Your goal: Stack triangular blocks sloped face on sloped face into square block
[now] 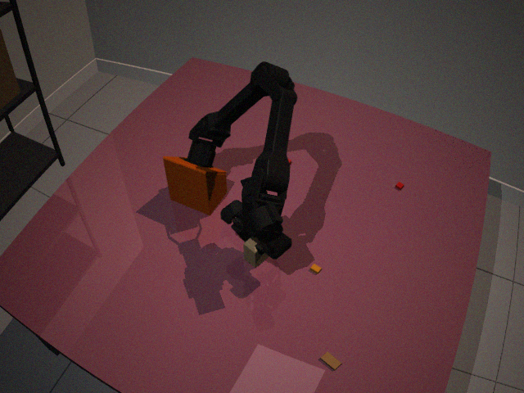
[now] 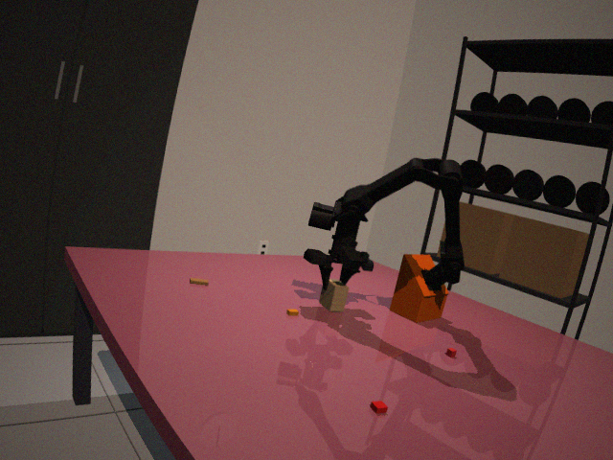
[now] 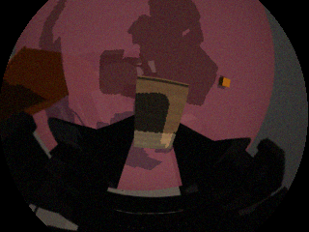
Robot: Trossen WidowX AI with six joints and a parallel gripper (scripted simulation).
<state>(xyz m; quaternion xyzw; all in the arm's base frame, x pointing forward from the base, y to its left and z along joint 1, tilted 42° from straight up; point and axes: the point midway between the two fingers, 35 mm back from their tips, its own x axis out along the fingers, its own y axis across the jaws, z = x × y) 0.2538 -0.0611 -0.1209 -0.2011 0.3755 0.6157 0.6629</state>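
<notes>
Now: the triangular block 10 mm ahead of my gripper tip, 30 mm to the left of it and 30 mm below it. Round my gripper tip: small orange piece: 150 mm ahead, 40 mm to the left, 40 mm below; flat tan piece: 310 mm ahead, 180 mm to the right, 40 mm below; red cube: 260 mm ahead, 450 mm to the left, 40 mm below.
</notes>
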